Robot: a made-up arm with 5 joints.
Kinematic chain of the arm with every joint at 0, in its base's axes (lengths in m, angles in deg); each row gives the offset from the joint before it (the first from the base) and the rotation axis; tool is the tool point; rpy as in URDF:
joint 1: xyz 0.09 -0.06 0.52 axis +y
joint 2: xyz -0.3 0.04 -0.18 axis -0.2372 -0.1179 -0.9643
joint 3: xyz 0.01 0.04 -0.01 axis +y
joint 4: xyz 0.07 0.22 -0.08 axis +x
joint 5: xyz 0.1 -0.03 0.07 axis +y
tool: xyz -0.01 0 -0.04 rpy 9.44 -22.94 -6.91
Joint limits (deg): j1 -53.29..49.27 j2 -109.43..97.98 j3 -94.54..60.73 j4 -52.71..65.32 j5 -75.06..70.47
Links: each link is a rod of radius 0.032 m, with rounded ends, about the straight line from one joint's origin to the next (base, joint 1, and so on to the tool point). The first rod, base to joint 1, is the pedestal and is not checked.
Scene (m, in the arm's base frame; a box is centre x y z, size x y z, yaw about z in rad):
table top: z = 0
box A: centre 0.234 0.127 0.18 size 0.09 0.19 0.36 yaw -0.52
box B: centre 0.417 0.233 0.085 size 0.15 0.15 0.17 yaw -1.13
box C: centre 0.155 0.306 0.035 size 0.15 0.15 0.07 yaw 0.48
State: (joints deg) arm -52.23 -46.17 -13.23 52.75 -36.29
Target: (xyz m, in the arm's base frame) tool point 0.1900 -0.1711 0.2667
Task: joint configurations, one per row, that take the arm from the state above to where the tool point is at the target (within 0.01 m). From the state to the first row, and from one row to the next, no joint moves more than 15 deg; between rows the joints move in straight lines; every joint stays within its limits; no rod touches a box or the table.
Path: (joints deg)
1: -40.58 -33.26 -12.28 54.84 -32.68
2: -28.94 -20.36 -11.33 56.94 -29.06
3: -17.29 -7.45 -10.39 59.03 -25.45
4: -5.65 5.45 -9.44 61.13 -21.84
5: 6.00 18.36 -8.49 63.22 -18.22
6: 17.64 31.27 -7.54 65.32 -14.61
7: 13.71 42.41 -9.09 65.32 -5.48
8: 9.77 53.56 -10.64 65.32 3.65
9: 5.84 64.71 -12.18 65.32 12.78
10: -1.40 66.55 -8.65 64.75 0.40
11: -8.65 68.38 -5.11 64.18 -11.99
12: -15.89 70.22 -1.57 63.61 -24.38
13: -23.13 72.06 1.96 63.04 -36.76
14: -30.38 73.90 5.50 62.47 -49.15

